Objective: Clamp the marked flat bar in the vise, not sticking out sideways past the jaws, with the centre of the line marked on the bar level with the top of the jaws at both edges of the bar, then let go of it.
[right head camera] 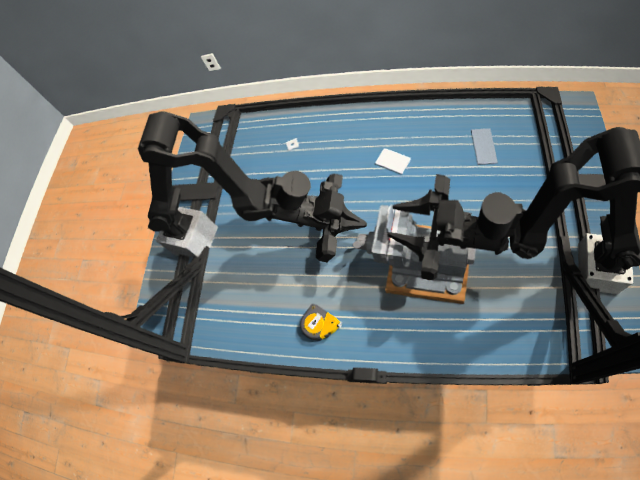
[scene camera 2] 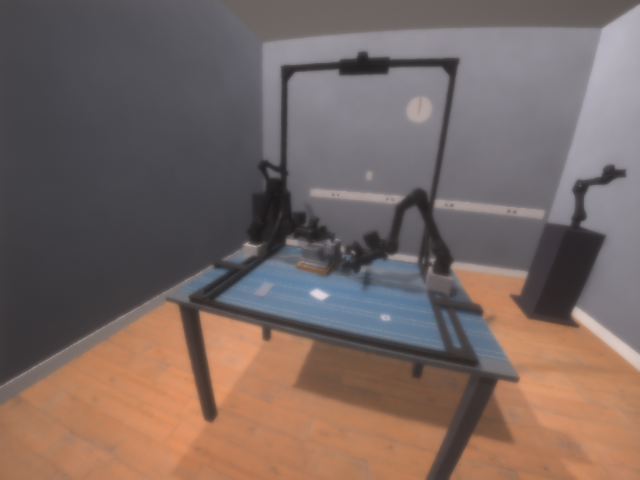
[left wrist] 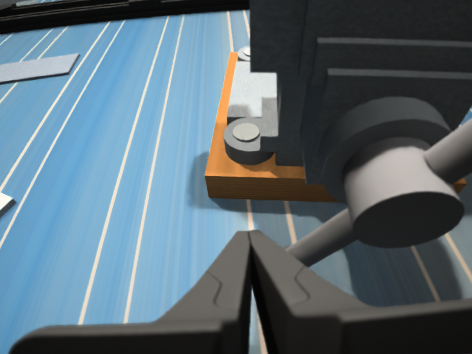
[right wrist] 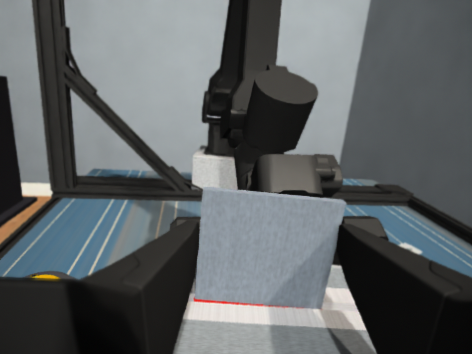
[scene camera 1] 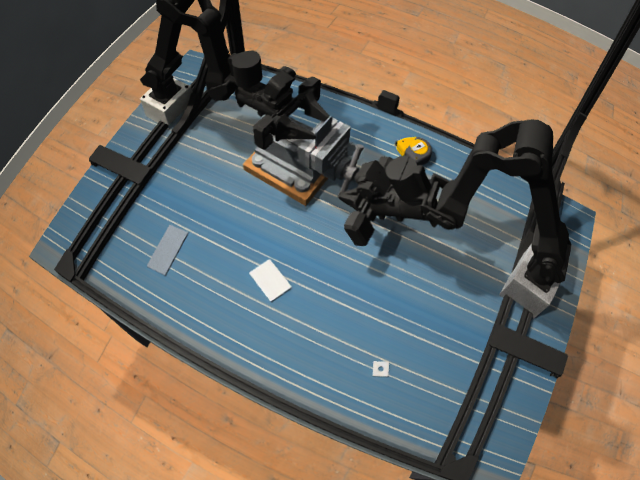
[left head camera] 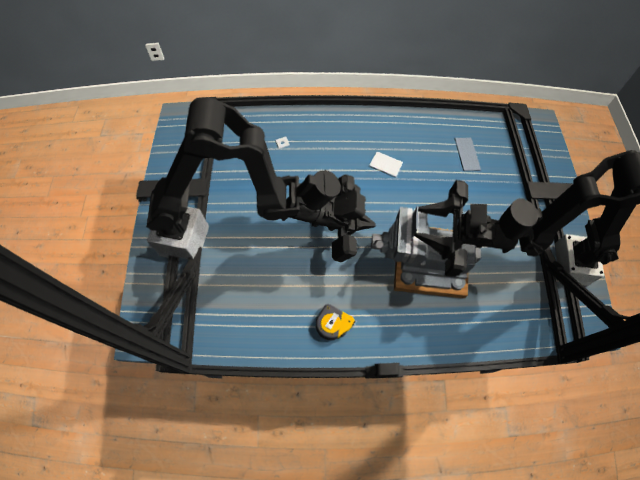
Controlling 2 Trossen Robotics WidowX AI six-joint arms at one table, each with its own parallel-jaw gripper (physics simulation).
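The grey vise stands on a wooden base. The marked flat bar stands upright between its jaws. In the right wrist view a red line shows along the bar's foot at the jaw top, plain at the left and thinning out to the right. My right gripper is shut on the bar, with one finger at each side edge. My left gripper is shut and empty, beside the vise handle. The bar's lower part is hidden in the jaws.
A yellow tape measure lies near the camera-side edge. A white plate, a grey-blue plate and a small white square with a hole lie on the far side of the vise.
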